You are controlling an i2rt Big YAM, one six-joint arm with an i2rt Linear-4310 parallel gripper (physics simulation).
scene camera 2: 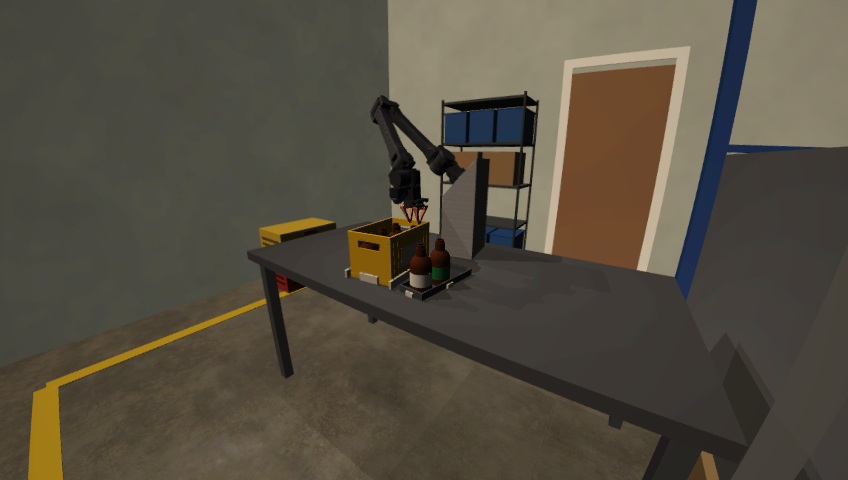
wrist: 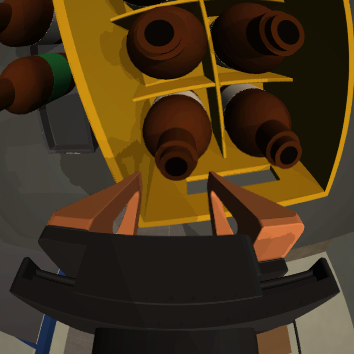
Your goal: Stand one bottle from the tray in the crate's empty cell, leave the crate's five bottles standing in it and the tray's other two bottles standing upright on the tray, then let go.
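Seen in the pictures: gripper, fingertip midpoint: point(scene camera 2: 414, 223) point(wrist: 174, 178); arm's base, origin of the base link: point(scene camera 2: 463, 181).
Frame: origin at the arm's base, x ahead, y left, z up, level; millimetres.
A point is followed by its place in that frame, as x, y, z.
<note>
The yellow crate point(scene camera 2: 370, 261) {531, -76, -244} point(wrist: 95, 60) {388, -10, -170} stands on the table. In the wrist view four brown bottles point(wrist: 177, 117) {329, -60, -199} point(wrist: 257, 120) {324, -132, -197} point(wrist: 167, 62) {377, -57, -196} point(wrist: 232, 50) {385, -111, -205} stand in its cells, and part of another shows at the top edge; the farthest cells are cut off. My gripper point(scene camera 2: 414, 219) {301, -56, -148} point(wrist: 174, 178) {301, -56, -148} is open and empty above the crate's end, its fingertips apart on either side of the nearest left bottle's mouth in the wrist view. A white-label bottle point(scene camera 2: 420, 267) {514, 126, -224} point(wrist: 27, 22) {463, 81, -213} and a green-label bottle point(scene camera 2: 439, 261) {429, 143, -227} point(wrist: 35, 83) {391, 90, -217} stand upright on the tray point(scene camera 2: 460, 274) {342, 178, -296} point(wrist: 68, 127) {302, 135, -316}.
White brackets point(scene camera 2: 368, 277) {543, -78, -301} sit at the crate's foot on the grey table point(scene camera 2: 547, 321) {441, 502, -321}. The arm's grey mount point(scene camera 2: 461, 214) {124, 61, -126} stands behind the tray. A shelf unit point(scene camera 2: 489, 145) and a brown door point(scene camera 2: 615, 166) are in the background.
</note>
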